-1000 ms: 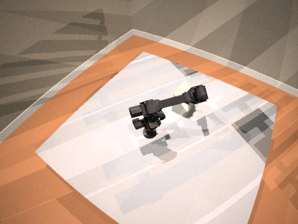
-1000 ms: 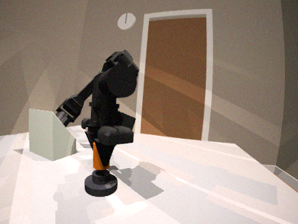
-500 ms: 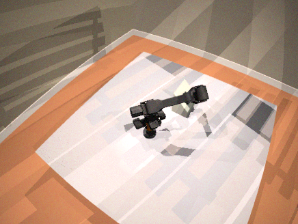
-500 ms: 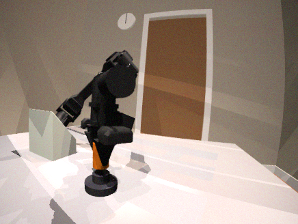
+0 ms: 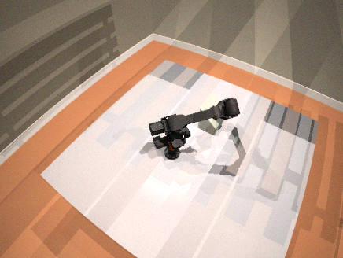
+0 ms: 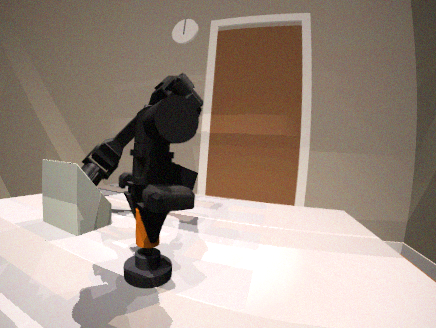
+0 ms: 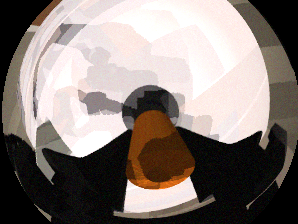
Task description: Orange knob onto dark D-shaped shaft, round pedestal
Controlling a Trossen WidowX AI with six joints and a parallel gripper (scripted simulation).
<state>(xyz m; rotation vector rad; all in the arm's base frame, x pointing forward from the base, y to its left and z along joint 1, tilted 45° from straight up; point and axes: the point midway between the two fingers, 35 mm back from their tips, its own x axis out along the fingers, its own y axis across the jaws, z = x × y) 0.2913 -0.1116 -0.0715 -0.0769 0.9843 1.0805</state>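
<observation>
Now: gripper tip 20 mm below the orange knob. Round my gripper tip: pedestal (40 mm below).
</observation>
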